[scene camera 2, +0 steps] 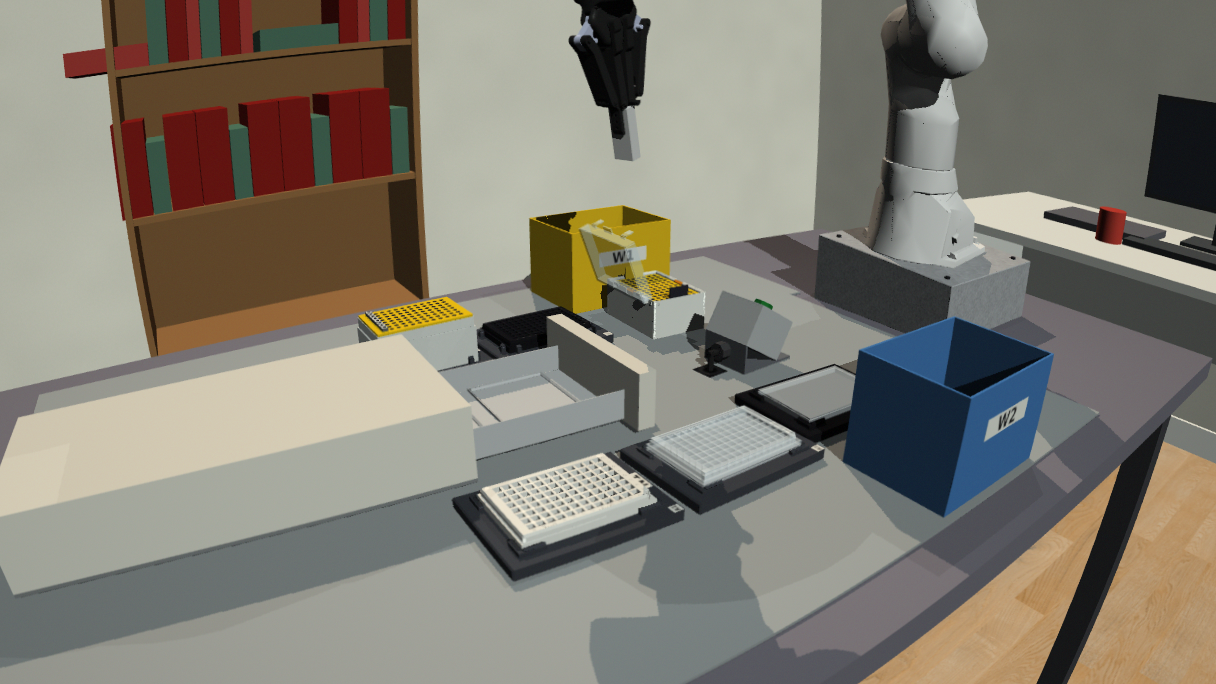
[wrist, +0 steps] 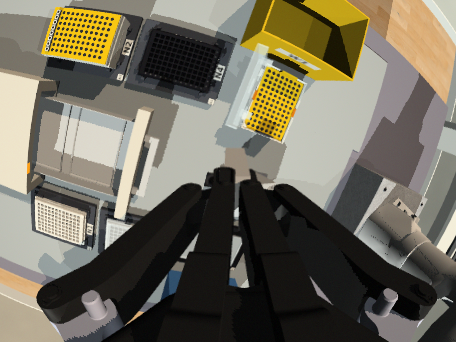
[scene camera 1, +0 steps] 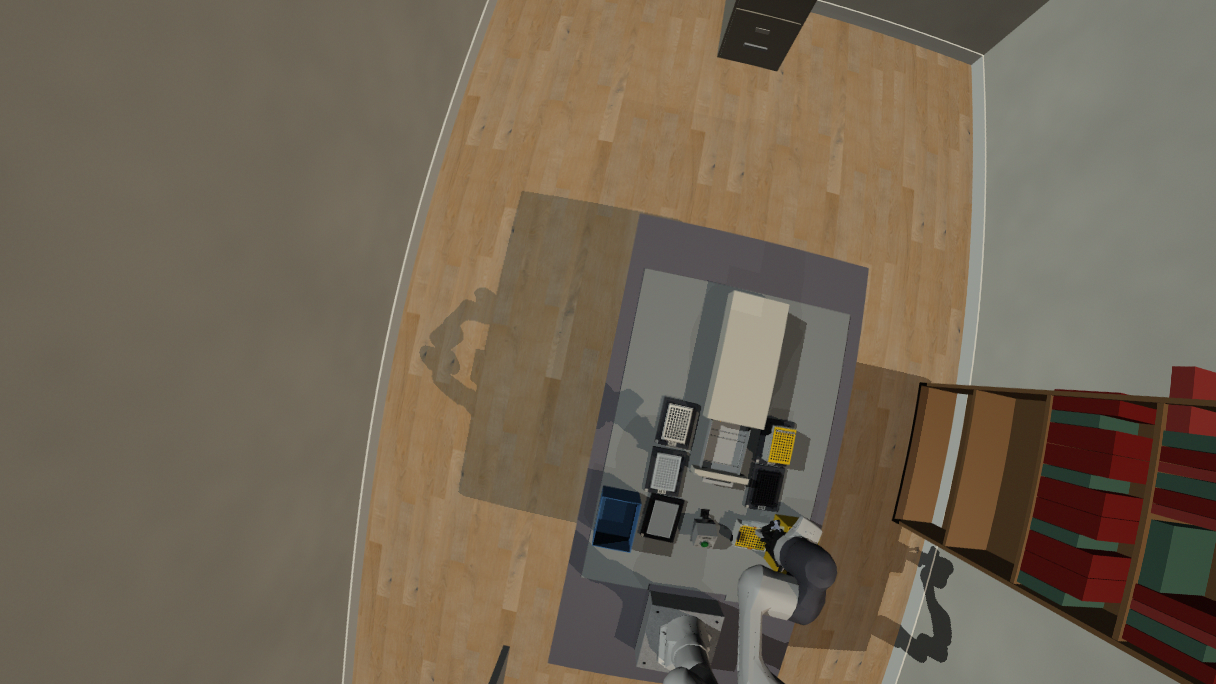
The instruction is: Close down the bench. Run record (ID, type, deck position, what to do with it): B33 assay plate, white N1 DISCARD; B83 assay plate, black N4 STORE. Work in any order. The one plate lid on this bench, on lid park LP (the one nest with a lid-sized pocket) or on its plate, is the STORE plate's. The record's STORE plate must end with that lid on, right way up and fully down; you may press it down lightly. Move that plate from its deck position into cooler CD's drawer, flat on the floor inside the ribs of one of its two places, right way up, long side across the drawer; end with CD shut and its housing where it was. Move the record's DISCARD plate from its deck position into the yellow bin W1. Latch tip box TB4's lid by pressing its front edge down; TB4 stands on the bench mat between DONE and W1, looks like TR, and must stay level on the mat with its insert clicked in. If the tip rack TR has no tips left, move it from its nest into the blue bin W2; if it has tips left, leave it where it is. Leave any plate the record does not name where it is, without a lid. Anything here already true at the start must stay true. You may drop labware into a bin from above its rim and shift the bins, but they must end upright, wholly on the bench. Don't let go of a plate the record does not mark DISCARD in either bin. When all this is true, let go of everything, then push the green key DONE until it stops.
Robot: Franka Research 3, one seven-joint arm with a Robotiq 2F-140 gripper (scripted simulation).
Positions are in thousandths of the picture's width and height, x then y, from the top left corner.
Labels:
white plate: scene camera 2 451, 740; wrist 111, 656; scene camera 1 555, 600
tip rack TR: scene camera 2 365, 486; wrist 218, 115; scene camera 1 641, 645

